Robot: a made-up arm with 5 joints.
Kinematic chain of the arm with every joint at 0, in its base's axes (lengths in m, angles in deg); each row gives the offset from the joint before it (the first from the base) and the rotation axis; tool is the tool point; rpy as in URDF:
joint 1: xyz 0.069 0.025 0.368 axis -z
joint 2: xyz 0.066 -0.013 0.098 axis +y
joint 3: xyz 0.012 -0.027 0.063 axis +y
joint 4: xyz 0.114 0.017 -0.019 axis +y
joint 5: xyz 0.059 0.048 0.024 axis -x
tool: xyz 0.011 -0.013 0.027 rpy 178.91 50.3 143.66
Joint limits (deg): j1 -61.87..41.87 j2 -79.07..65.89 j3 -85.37..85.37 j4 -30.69..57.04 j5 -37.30..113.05
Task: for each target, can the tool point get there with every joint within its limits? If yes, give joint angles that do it. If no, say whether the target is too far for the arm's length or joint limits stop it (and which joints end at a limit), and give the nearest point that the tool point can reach.
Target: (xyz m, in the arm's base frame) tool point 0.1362 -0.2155 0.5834
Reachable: no: joint limits stop it (at a limit: joint 1, joint 5) | nearest point 0.2247 -0.1168 0.5834 | short by 0.133 m
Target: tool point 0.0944 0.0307 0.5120
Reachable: no: joint limits stop it (at a limit: joint 1, joint 2, joint 3, joint 4, joint 5) | nearest point 0.0652 0.1022 0.4535 | short by 0.097 m
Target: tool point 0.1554 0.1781 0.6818
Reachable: yes | joints -45.15 -5.97 -40.17 -7.60 72.14
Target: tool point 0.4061 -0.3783 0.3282
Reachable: no: too far | nearest point 0.3097 -0.1795 0.4078 | short by 0.235 m
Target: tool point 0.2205 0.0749 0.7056
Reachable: yes | joints 1.51 -6.02 -69.12 33.65 100.15
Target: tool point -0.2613 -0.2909 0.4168
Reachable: no: too far | nearest point -0.0641 -0.1023 0.5099 | short by 0.288 m
